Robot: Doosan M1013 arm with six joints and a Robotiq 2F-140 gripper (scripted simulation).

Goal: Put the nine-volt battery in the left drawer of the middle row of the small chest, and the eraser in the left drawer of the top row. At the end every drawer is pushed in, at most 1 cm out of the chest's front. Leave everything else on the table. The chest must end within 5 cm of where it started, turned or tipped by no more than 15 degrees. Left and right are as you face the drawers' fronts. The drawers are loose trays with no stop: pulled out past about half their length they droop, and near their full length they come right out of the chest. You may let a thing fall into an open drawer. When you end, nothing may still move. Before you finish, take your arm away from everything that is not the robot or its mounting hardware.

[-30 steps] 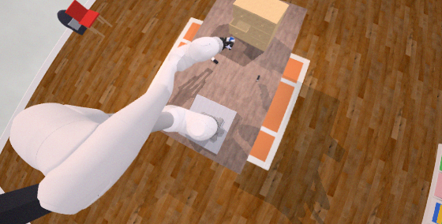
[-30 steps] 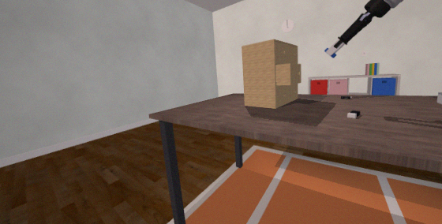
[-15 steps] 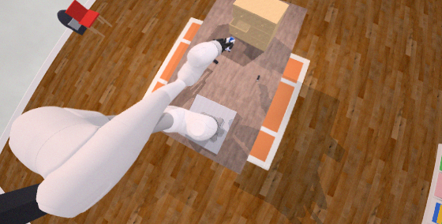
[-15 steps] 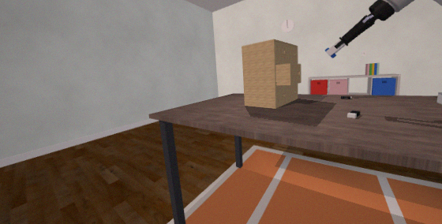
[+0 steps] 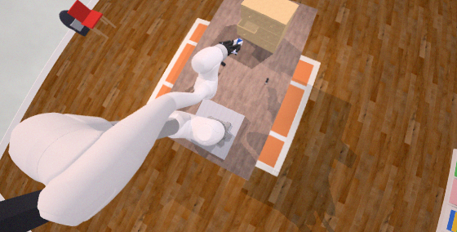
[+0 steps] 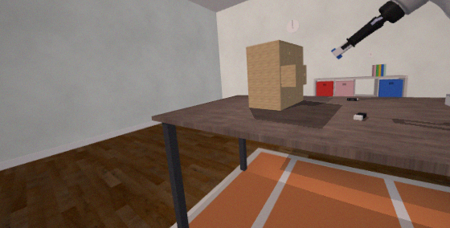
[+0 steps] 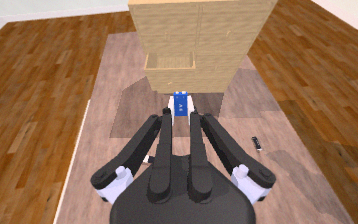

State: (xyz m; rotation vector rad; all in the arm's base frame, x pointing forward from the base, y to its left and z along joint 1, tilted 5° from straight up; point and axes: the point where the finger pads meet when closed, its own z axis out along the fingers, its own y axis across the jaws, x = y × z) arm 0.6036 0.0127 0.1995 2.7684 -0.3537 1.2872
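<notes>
Right now the blue nine-volt battery is 20 mm ahead of my hand, 10 mm to the right of it and 10 mm below it. Also, from my hand: eraser 260 mm below, 130 mm to the left, 40 mm behind.
</notes>
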